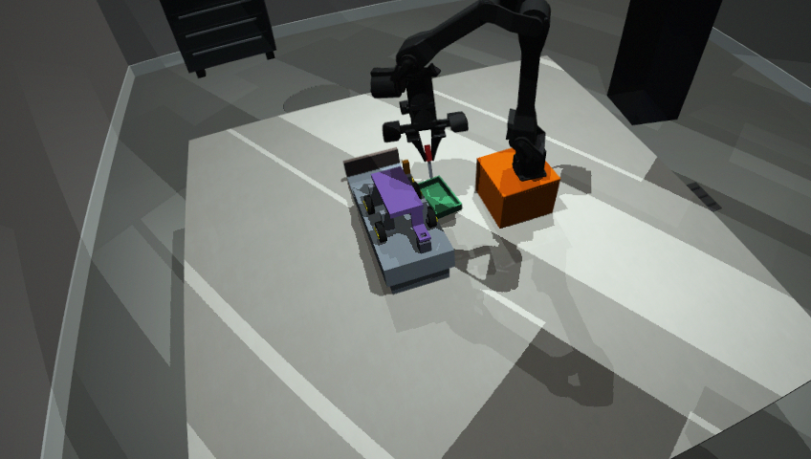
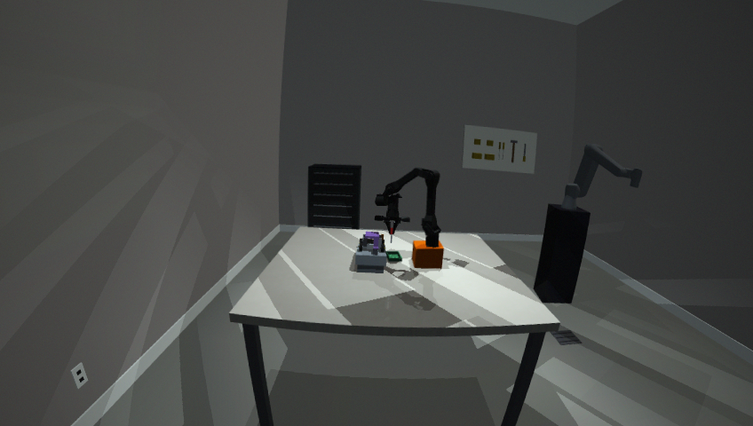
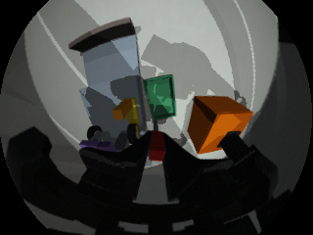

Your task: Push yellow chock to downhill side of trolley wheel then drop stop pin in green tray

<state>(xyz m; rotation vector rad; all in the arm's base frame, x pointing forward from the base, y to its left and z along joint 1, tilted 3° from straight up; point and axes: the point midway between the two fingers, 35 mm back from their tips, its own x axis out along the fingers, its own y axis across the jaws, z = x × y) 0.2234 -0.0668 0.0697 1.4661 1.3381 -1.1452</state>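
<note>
The red-headed stop pin lies right at my gripper tip. The rest, counted from my gripper tip: yellow chock: 50 mm below, 50 mm ahead; trolley: 100 mm to the left, 90 mm ahead, 20 mm below; green tray: 140 mm below, 20 mm behind.
</note>
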